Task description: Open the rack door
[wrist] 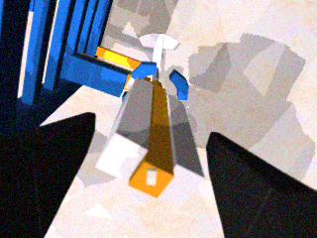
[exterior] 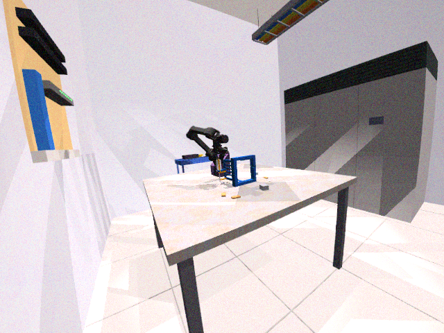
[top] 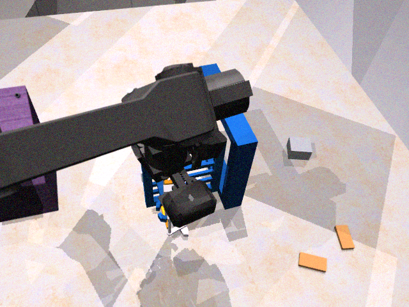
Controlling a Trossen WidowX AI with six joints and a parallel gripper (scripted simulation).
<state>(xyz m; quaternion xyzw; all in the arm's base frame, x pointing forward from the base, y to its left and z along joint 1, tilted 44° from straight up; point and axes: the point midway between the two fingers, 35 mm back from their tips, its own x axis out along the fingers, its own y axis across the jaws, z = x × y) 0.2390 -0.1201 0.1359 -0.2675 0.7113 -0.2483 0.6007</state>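
Now: the upright handle 1 cm ahead of my gripper tip and 4 cm below it. Also, from my gripper tip: small grey cube 5 cm ahead, 38 cm to the left, 13 cm below.
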